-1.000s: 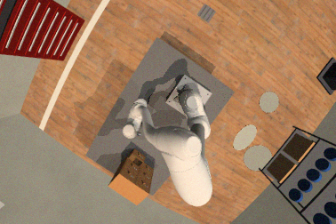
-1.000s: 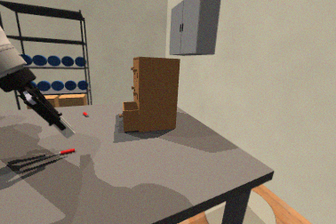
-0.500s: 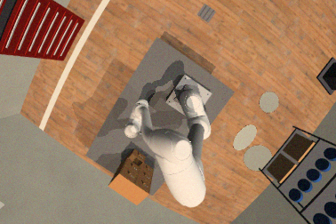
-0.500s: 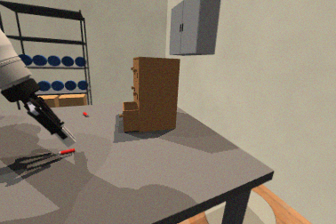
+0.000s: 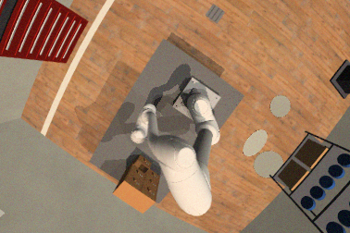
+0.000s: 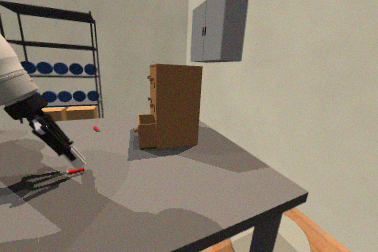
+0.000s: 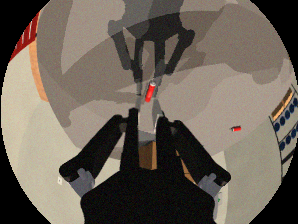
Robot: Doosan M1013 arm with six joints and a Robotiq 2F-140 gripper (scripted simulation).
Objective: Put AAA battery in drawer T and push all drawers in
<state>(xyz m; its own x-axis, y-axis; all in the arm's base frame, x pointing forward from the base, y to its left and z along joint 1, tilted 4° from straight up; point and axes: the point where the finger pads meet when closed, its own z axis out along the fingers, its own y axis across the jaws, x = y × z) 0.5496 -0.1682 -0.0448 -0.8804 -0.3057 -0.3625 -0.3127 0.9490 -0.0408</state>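
The red AAA battery lies 5 cm below my hand. Round my hand: drawer: 27 cm ahead, 18 cm to the left, 2 cm below.
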